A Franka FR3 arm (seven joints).
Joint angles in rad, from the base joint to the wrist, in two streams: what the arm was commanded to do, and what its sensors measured. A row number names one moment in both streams.
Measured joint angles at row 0:
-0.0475 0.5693 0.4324 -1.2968 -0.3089 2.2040 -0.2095
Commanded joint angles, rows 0 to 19:
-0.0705 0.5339 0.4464 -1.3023 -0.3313 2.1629 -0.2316
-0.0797 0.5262 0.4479 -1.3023 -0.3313 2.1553 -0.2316
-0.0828 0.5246 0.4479 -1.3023 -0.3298 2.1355 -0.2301
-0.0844 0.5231 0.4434 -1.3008 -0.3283 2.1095 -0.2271
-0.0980 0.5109 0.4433 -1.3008 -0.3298 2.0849 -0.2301
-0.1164 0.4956 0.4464 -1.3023 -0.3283 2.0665 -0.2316
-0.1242 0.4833 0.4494 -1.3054 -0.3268 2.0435 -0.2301
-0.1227 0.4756 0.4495 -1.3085 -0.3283 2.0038 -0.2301
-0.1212 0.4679 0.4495 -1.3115 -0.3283 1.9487 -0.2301
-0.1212 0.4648 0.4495 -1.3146 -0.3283 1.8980 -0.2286
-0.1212 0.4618 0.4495 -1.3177 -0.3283 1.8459 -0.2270
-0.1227 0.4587 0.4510 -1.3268 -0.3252 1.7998 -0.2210
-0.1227 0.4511 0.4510 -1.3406 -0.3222 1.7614 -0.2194
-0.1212 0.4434 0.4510 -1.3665 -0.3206 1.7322 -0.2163
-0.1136 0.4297 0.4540 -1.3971 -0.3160 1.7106 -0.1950
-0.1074 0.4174 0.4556 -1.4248 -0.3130 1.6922 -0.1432
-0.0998 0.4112 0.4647 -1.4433 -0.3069 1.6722 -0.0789
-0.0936 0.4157 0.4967 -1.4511 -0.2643 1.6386 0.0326
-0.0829 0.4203 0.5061 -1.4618 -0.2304 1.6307 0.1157
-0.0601 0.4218 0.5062 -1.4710 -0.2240 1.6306 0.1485
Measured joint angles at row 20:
-0.0888 0.4552 0.4887 -1.4084 -0.2759 1.6472 0.0011
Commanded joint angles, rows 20 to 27:
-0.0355 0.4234 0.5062 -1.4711 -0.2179 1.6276 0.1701
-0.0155 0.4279 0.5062 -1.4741 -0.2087 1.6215 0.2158
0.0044 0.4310 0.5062 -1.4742 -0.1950 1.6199 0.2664
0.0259 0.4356 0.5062 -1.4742 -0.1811 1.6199 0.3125
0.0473 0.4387 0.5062 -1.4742 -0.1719 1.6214 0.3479
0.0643 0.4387 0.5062 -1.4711 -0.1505 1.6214 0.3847
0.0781 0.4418 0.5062 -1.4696 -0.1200 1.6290 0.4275
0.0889 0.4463 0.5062 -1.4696 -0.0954 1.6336 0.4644
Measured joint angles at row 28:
0.0660 0.4531 0.5071 -1.4577 -0.1666 1.6282 0.3575
